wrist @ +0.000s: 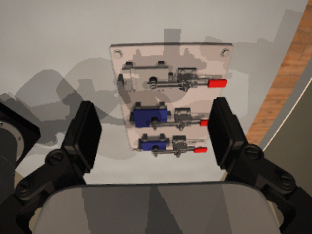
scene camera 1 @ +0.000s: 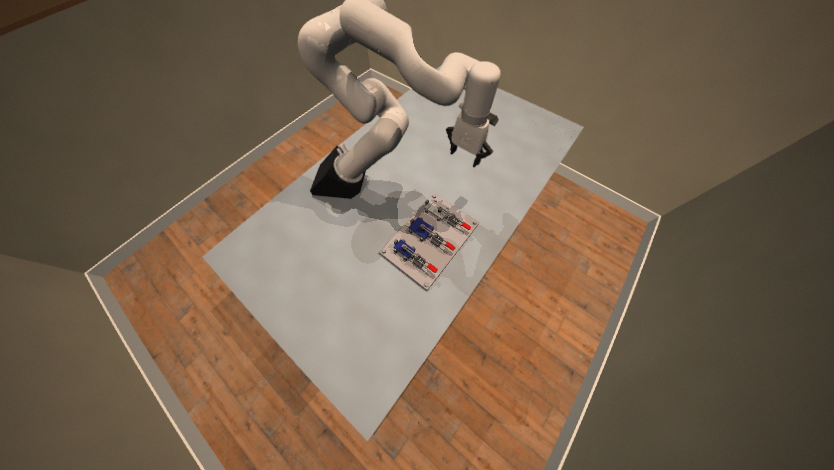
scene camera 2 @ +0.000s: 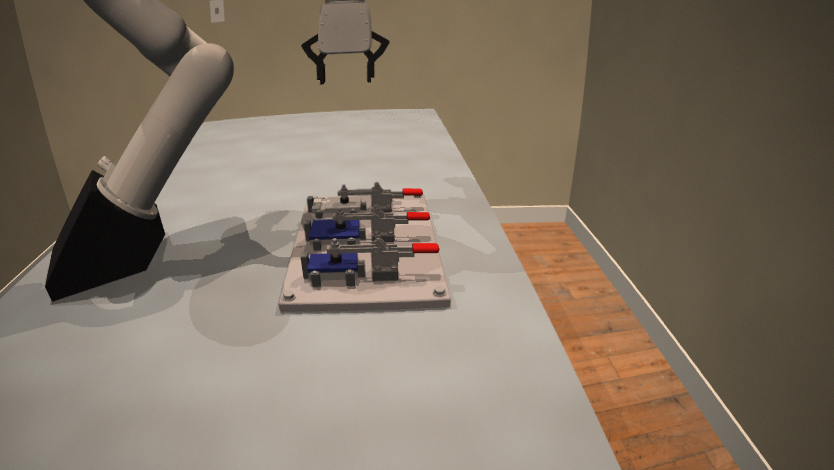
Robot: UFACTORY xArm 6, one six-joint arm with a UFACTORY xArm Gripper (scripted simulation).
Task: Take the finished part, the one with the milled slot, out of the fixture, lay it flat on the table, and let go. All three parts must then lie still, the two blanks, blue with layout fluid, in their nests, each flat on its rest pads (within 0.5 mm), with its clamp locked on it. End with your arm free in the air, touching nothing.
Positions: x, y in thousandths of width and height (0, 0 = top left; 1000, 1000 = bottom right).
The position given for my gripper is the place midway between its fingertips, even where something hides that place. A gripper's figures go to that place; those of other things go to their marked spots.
Scene:
My gripper (scene camera 2: 414, 176) is 88 cm from the lens. A blue blank (scene camera 2: 382, 559): 64 cm from the lens. A blue blank (scene camera 2: 390, 490) is 73 cm from the lens. A fixture plate (scene camera 2: 502, 588) is 64 cm from the lens.

